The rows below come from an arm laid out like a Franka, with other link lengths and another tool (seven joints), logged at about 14 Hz.
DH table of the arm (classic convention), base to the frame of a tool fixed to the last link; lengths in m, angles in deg. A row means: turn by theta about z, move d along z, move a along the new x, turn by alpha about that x. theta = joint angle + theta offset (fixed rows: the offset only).
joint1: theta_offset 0; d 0.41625; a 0; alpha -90
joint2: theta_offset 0; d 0; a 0; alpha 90
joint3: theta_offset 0; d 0.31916; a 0.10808; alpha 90
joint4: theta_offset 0; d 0; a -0.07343; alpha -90
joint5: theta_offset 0; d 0.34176; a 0; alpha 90
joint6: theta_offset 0; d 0; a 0.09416; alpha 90
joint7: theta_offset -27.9; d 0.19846; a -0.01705; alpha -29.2
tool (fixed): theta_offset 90; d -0.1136; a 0; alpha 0
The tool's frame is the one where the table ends.
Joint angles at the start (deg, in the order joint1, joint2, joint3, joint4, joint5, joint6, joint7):
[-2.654, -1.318, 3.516, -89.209, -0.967, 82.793, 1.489]
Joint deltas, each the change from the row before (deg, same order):
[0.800, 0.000, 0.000, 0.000, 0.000, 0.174, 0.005]
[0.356, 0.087, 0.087, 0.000, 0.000, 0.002, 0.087]
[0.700, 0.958, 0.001, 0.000, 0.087, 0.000, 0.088]
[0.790, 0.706, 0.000, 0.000, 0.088, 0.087, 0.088]
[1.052, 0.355, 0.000, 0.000, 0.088, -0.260, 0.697]
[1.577, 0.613, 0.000, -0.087, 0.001, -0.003, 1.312]
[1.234, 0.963, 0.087, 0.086, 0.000, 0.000, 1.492]
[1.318, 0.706, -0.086, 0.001, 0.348, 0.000, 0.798]
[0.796, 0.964, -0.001, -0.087, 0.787, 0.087, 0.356]
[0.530, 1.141, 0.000, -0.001, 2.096, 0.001, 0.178]
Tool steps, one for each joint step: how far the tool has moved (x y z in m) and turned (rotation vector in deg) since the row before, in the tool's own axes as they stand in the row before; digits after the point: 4 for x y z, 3 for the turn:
[-0.0053, -0.0027, -0.0032, 0.507, 0.146, -0.624]
[-0.0032, -0.0019, -0.0010, 0.100, -0.003, -0.352]
[-0.0064, -0.0073, 0.0050, -0.396, -0.487, -0.957]
[-0.0066, -0.0064, 0.0025, -0.105, -0.307, -0.887]
[-0.0085, -0.0054, -0.0013, -0.301, -0.246, -0.587]
[-0.0129, -0.0092, -0.0009, -0.475, -0.133, -0.568]
[-0.0113, -0.0103, 0.0018, -0.816, -0.223, -0.265]
[-0.0110, -0.0081, 0.0000, -0.269, -0.439, -0.692]
[-0.0089, -0.0082, 0.0038, -0.298, -1.010, -0.775]
[-0.0084, -0.0089, 0.0040, -0.001, -2.333, -0.666]

